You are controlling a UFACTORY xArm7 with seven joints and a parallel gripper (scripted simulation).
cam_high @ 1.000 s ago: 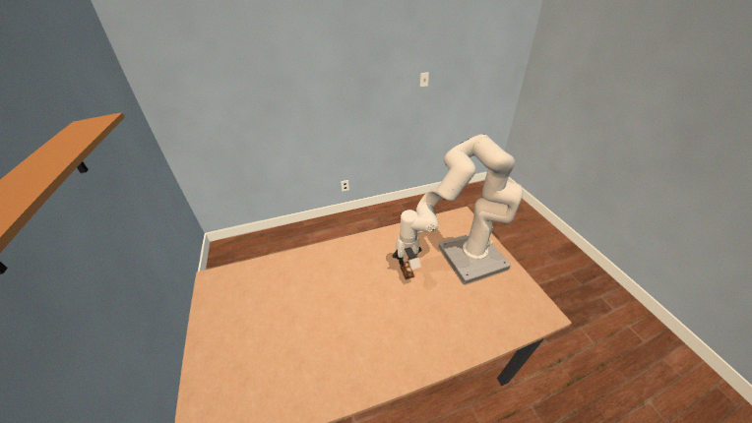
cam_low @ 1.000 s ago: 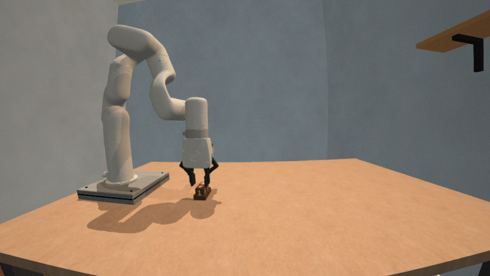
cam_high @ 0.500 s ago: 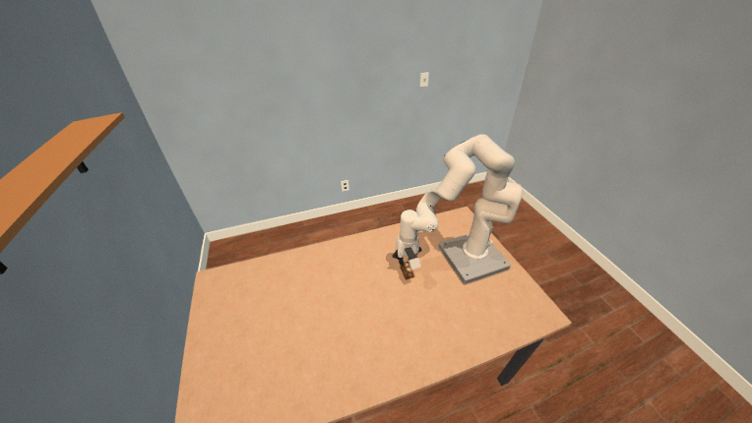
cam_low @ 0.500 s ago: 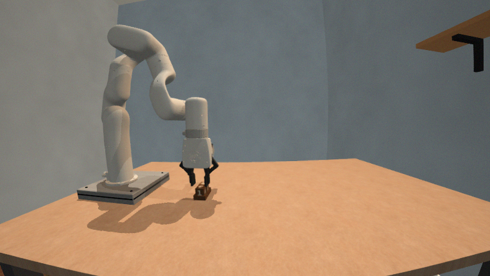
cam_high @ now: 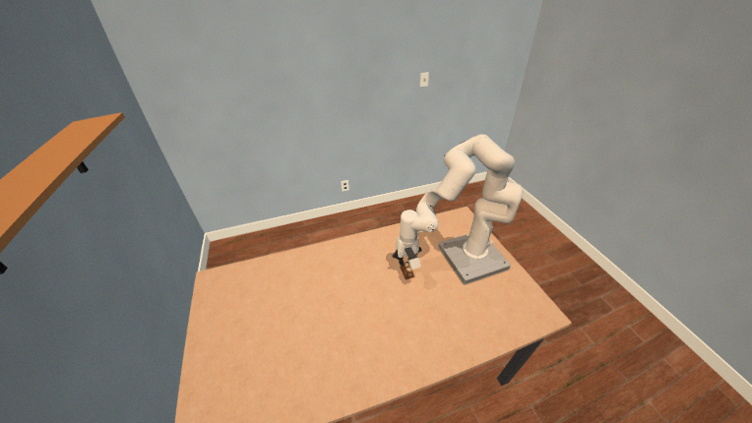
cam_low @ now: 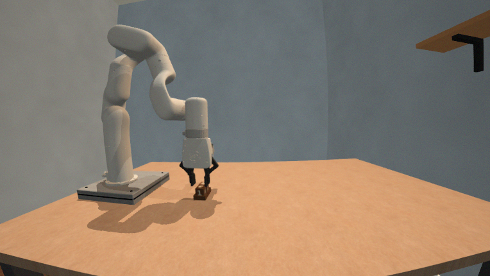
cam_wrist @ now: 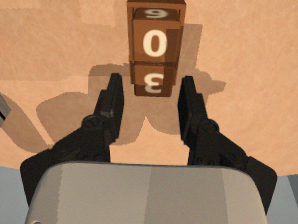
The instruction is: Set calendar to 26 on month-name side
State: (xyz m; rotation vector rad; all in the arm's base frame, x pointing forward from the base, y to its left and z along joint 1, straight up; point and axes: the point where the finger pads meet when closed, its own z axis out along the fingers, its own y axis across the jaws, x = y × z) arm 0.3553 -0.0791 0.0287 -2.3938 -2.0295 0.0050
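Now: hand 1 cm short of the brown cube, 3 cm to the right of it and 4 cm above it. Round my hand: brown tray (2 cm to the left, 6 cm below).
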